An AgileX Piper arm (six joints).
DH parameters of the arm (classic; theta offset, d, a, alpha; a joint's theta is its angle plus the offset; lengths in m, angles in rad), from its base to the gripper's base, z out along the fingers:
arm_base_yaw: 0 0.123 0 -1.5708
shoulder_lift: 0.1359 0 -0.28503 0
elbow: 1.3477 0 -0.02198 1.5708
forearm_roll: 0 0.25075 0 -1.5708
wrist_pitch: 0 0 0 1.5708
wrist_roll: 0 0.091 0 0
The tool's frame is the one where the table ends.
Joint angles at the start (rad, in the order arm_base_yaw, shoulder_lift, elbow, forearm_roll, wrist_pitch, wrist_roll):
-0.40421, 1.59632, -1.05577, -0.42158, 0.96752, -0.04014
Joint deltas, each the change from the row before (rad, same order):
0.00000, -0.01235, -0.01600, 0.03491, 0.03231, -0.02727
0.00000, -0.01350, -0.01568, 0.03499, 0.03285, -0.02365
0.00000, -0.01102, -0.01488, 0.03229, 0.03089, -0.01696
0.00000, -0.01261, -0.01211, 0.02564, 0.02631, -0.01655
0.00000, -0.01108, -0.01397, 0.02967, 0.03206, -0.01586
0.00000, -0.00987, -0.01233, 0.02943, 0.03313, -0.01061
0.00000, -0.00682, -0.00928, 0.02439, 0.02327, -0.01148
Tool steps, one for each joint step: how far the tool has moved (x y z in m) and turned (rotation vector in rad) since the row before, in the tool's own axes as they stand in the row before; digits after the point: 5 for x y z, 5 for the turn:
0.00078, -0.00036, -0.00690, -0.02319, 0.00500, 0.00135
0.00111, -0.00007, -0.00729, -0.02457, 0.00370, 0.00373
0.00098, 0.00030, -0.00648, -0.02424, 0.00404, 0.00655
0.00136, 0.00022, -0.00640, -0.01922, 0.00051, 0.00218
0.00146, 0.00073, -0.00643, -0.02428, 0.00481, 0.00361
0.00179, 0.00121, -0.00575, -0.02585, 0.00794, 0.00669
0.00117, 0.00126, -0.00417, -0.02195, 0.00419, 0.00138

